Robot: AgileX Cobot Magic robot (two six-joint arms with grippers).
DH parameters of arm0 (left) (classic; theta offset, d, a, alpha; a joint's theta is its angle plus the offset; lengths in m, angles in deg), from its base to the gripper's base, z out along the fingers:
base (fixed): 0 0 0 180
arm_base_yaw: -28.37 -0.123 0 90
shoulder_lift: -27.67 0 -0.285 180
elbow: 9.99 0 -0.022 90
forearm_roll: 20.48 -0.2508 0 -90
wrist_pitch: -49.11 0 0.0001 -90
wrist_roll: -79.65 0.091 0 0
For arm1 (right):
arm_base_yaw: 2.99 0.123 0 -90
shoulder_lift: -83.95 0 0.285 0
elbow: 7.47 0 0.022 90
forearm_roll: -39.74 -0.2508 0 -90
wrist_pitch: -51.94 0 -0.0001 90
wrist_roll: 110.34 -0.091 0 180
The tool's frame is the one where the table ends.
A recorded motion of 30 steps. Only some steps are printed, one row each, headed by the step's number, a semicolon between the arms.
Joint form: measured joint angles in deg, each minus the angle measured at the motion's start. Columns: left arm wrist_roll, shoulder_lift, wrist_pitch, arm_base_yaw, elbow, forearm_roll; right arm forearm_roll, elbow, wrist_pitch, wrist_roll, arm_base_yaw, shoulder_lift.
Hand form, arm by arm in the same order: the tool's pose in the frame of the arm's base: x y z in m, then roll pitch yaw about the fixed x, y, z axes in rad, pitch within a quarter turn. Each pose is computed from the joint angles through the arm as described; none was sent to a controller.
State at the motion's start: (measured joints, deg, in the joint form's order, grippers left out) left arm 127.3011 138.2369 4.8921 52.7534 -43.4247 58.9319; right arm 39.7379 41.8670 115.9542 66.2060 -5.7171 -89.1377
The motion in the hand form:
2: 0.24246 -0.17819 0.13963 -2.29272 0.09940 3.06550; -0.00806 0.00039 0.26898 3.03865 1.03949 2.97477
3: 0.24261 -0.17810 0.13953 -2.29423 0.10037 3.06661; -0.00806 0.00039 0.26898 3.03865 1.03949 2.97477
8: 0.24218 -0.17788 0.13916 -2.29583 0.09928 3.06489; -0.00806 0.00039 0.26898 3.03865 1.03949 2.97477
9: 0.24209 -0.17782 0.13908 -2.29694 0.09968 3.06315; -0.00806 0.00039 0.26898 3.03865 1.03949 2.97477
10: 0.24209 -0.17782 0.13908 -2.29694 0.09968 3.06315; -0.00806 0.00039 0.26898 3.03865 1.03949 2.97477
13: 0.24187 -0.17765 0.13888 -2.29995 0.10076 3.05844; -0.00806 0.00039 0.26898 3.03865 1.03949 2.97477
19: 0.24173 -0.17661 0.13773 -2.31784 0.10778 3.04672; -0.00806 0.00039 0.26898 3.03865 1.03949 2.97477
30: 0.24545 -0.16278 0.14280 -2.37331 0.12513 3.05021; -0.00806 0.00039 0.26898 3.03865 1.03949 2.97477
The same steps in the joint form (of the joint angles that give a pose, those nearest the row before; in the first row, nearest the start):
2: 0.00 0.09 0.23 0.00 0.00 0.01; 0.00 0.00 0.00 0.00 0.00 0.00
3: 0.00 0.09 0.35 0.00 0.00 0.01; 0.00 0.00 0.00 0.00 0.00 0.00
8: 0.00 0.10 0.35 0.00 -0.09 -0.10; 0.00 0.00 0.00 0.00 0.00 0.00
9: 0.00 0.10 0.35 0.00 -0.09 -0.22; 0.00 0.00 0.00 0.00 0.00 0.00
10: 0.00 0.10 0.35 0.00 -0.09 -0.22; 0.00 0.00 0.00 0.00 0.00 0.00
13: 0.00 0.10 0.35 0.00 -0.09 -0.53; 0.00 0.00 0.00 0.00 0.00 0.00
19: -0.10 0.10 0.91 0.00 -0.09 -1.70; 0.00 0.00 0.00 0.00 0.00 0.00
30: -3.41 -1.76 2.02 -2.23 -0.09 -7.44; 0.00 0.00 0.00 0.00 0.00 0.00

